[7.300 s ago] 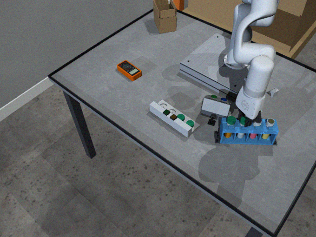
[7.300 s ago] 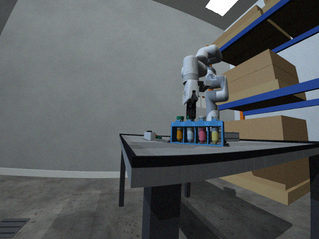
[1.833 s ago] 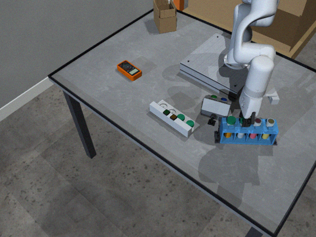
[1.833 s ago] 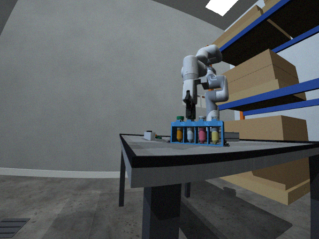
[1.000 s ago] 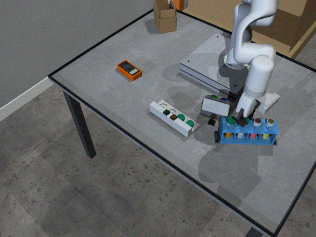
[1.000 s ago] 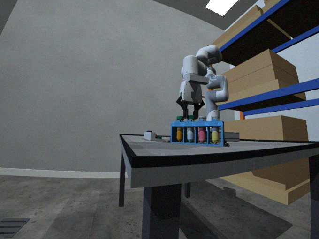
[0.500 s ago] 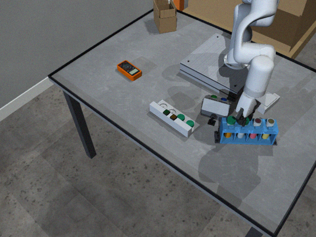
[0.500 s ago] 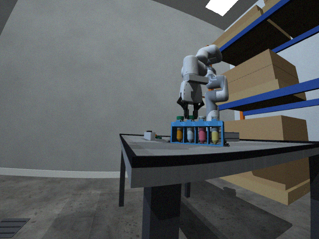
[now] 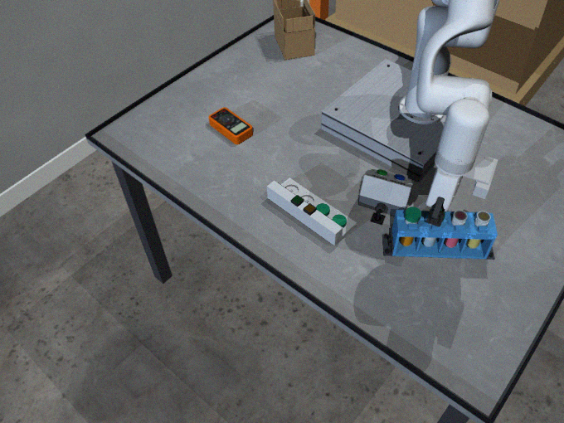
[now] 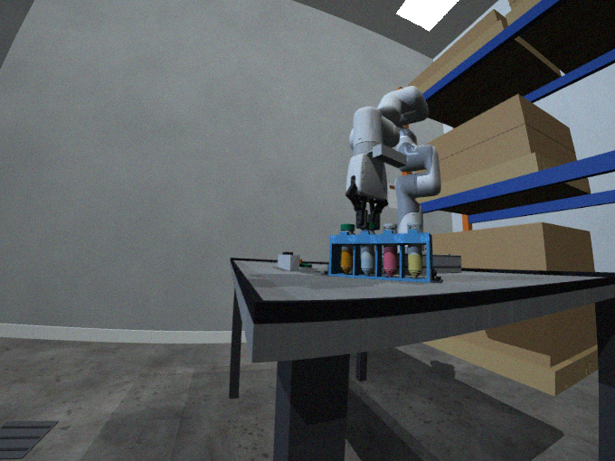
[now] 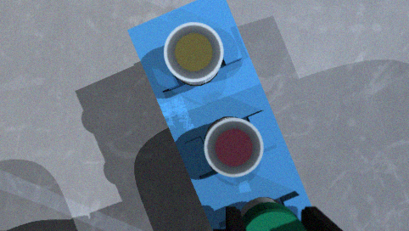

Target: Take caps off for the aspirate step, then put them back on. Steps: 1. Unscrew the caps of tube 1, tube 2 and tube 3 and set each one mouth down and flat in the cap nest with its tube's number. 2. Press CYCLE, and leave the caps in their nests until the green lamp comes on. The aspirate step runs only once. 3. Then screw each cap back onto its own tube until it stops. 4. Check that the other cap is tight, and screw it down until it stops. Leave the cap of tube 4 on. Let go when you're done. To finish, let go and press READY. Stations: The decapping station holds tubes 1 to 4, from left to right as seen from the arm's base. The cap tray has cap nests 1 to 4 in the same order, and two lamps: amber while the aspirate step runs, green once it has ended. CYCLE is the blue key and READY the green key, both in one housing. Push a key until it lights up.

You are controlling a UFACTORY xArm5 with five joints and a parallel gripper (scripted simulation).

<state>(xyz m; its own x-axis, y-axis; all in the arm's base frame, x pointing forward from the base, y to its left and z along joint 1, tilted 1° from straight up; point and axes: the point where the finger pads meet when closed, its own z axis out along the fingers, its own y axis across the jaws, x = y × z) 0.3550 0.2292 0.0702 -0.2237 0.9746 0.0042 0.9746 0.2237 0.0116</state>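
My gripper is now 1 cm above the threaded neck. Round my hand: green key 8 cm behind, 19 cm to the right, 6 cm below; then blue key 9 cm behind, 14 cm to the right, 6 cm below; then key housing 7 cm behind, 16 cm to the right, 8 cm below.
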